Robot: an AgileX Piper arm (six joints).
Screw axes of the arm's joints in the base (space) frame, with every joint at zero. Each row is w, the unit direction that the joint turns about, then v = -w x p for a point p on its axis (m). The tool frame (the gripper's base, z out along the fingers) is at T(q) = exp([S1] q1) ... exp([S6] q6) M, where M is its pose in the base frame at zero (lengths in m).
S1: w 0 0 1 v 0.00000 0.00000 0.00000
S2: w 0 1 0 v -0.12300 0.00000 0.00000
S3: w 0 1 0 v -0.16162 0.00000 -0.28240
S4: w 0.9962 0 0.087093 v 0.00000 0.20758 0.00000
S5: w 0 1 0 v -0.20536 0.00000 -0.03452
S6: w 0.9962 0 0.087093 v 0.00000 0.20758 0.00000
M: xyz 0.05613 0.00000 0.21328 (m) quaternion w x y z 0.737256 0 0.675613 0
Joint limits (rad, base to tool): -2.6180..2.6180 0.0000..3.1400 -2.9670..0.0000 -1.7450..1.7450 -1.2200..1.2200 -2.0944..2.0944
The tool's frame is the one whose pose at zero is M.
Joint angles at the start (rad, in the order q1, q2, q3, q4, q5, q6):
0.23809, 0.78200, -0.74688, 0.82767, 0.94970, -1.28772
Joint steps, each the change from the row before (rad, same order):
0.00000, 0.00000, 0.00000, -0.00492, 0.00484, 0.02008
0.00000, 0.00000, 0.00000, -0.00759, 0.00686, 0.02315
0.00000, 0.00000, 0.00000, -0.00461, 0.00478, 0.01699
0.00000, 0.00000, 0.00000, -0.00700, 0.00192, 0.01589
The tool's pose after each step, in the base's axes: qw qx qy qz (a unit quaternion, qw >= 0); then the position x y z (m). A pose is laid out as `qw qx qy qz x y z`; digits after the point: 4 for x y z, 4 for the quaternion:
0.4508 -0.5108 0.7080 0.1863 0.1147 0.0839 0.3367
0.4450 -0.5059 0.7141 0.1901 0.1143 0.0836 0.3360
0.4409 -0.5020 0.7185 0.1931 0.1140 0.0835 0.3356
0.4376 -0.4982 0.7229 0.1942 0.1139 0.0832 0.3351

